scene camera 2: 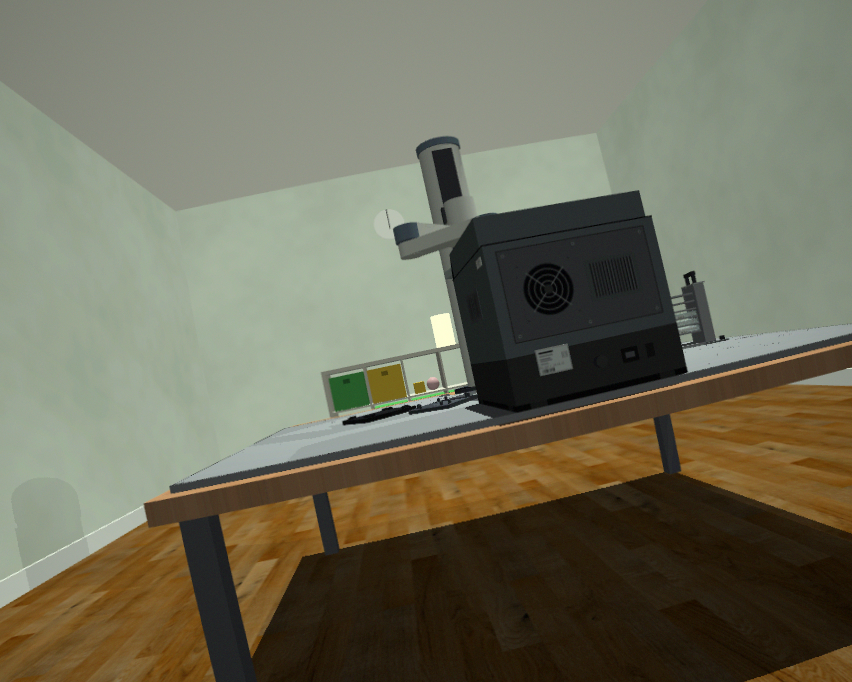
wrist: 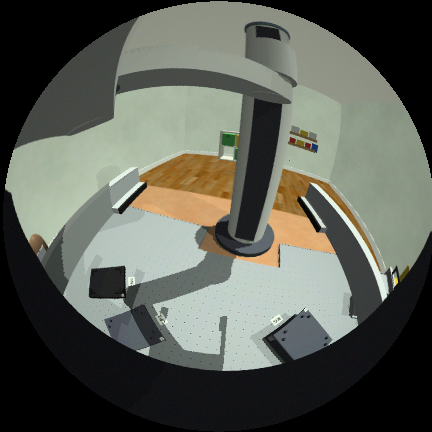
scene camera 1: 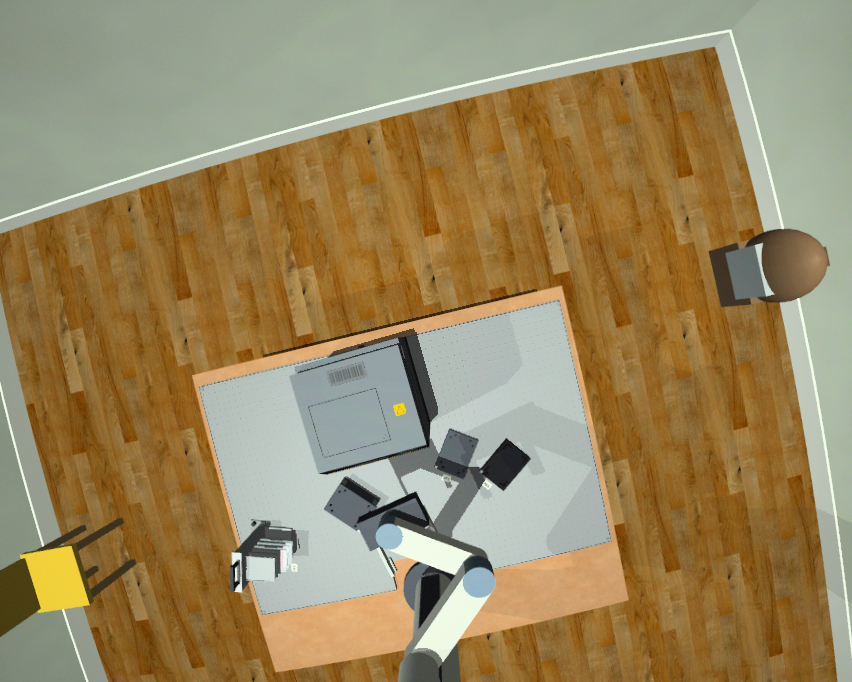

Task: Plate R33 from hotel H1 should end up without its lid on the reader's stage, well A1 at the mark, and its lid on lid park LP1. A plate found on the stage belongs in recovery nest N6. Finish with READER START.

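My gripper is open, its fingers wide apart and empty, high above the table and pointing toward the arm's column. Hotel H1 stands at the table's left end in scene camera 1, with several plates stacked in it; which is R33 cannot be told. The reader is a big grey box; its stage does not show. Lid park LP1 is a grey pad with no lid visible on it. Black nest N6 beside it shows no plate.
A grey raised station labelled RG stands between the reader and the hotel. The arm's column rises at the table's near edge. A yellow chair stands off the table's left side.
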